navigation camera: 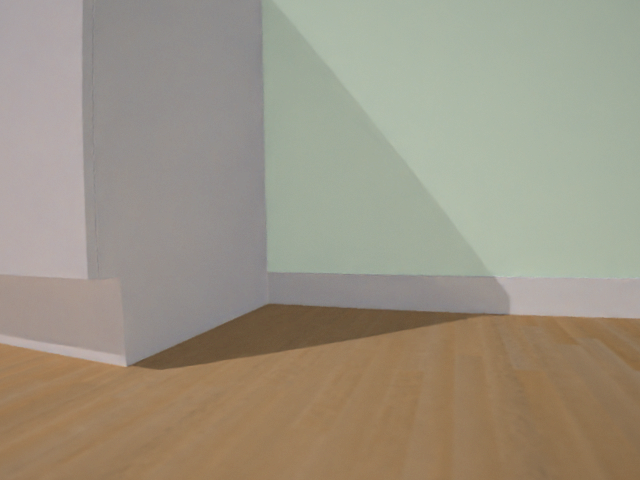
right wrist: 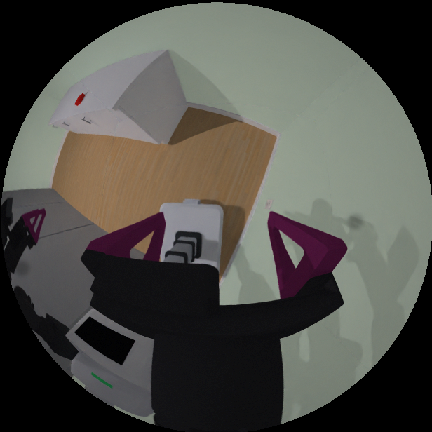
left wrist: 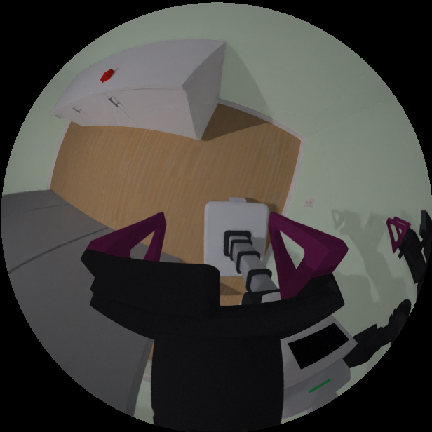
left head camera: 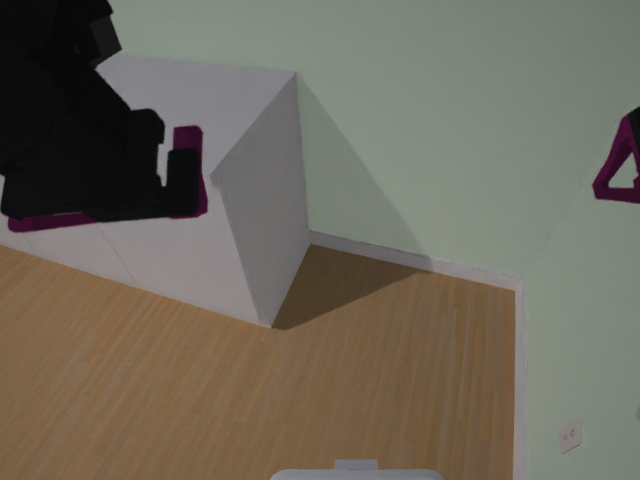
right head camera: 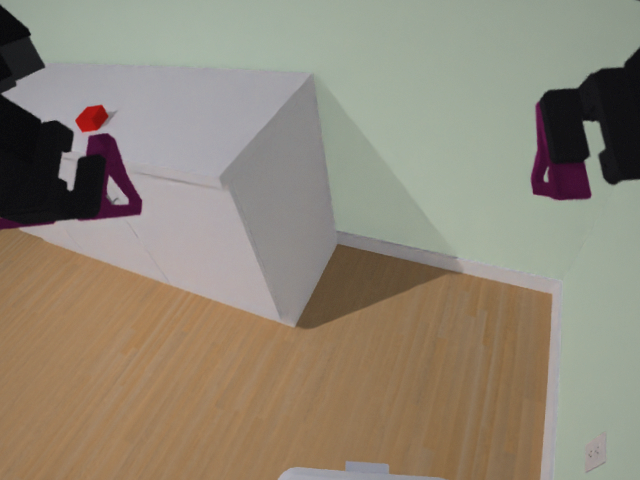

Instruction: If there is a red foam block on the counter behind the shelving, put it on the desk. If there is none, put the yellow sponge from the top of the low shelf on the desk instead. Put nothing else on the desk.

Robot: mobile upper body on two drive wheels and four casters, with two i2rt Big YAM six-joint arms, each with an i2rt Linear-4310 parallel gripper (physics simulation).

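Frame: origin at the left arm's base, x left, y back, z up, level; centimetres.
Where they show: left gripper, fingertip midpoint: (left head camera: pixel 152 210) (right head camera: pixel 96 212); right gripper, fingertip midpoint: (right head camera: pixel 596 182).
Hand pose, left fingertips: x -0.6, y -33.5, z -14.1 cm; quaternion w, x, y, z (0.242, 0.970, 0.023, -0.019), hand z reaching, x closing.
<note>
Each offset is from my left fingertips to the top centre of the thing.
A red foam block @[dx +70.9, dy -84.5, dz -31.3 cm] (right head camera: pixel 92 118) (left wrist: pixel 107 75) (right wrist: pixel 80 99) lies on top of the white counter (left head camera: pixel 206 98) (right head camera: pixel 206 113) (left wrist: pixel 155 65) (right wrist: pixel 115 80) (navigation camera: pixel 175 155). In the left head camera my left arm hides the block's place. My left gripper (left wrist: pixel 216 217) is open and empty, held high; in the right head camera it hangs in front of the counter near the block's line of sight. My right gripper (right wrist: pixel 216 217) (left wrist: pixel 390 218) is open and empty, in front of the green wall. The desk and the yellow sponge do not show.
A large dark grey panel (left wrist: pixel 50 250) (right wrist: pixel 70 240) stands close on the left in the wrist views. A green wall (left head camera: pixel 413 129) (right head camera: pixel 439 103) (navigation camera: pixel 465 129) runs behind the counter and along the right, with a wall socket @[dx -78.5, dy -2.8, dz -81.1 cm] (left head camera: pixel 570 436) (right head camera: pixel 595 452). My white base (left wrist: pixel 215 215) (right wrist: pixel 210 215) stands on the wooden floor.
</note>
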